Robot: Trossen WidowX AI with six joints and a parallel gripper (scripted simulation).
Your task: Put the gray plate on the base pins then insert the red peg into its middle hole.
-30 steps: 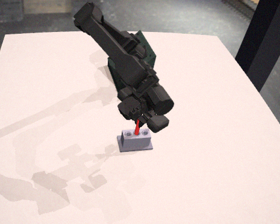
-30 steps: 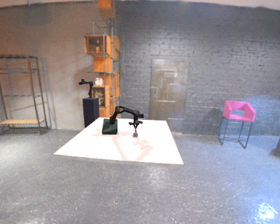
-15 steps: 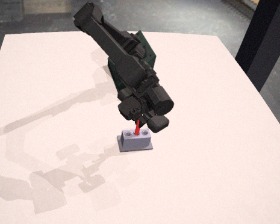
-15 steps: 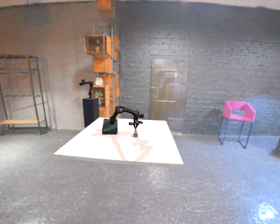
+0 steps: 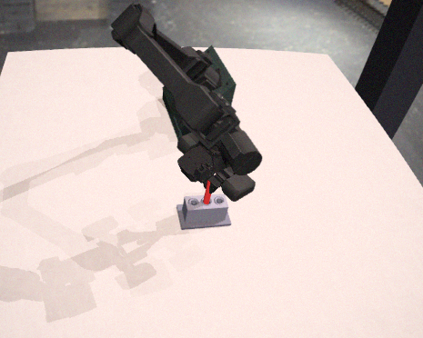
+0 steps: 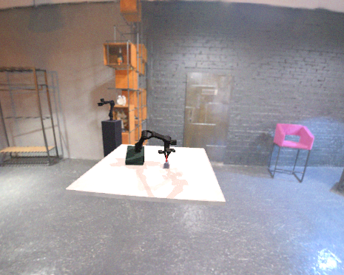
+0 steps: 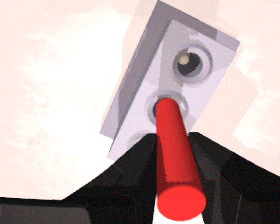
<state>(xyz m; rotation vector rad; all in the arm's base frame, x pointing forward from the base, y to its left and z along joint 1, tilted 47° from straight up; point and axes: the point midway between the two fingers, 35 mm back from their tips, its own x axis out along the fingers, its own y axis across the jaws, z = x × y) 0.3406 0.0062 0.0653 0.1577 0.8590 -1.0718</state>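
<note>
Now: the red peg right at my gripper tip. From my gripper tip the other things lie so: base (90 mm below); gray plate (50 mm below).
</note>
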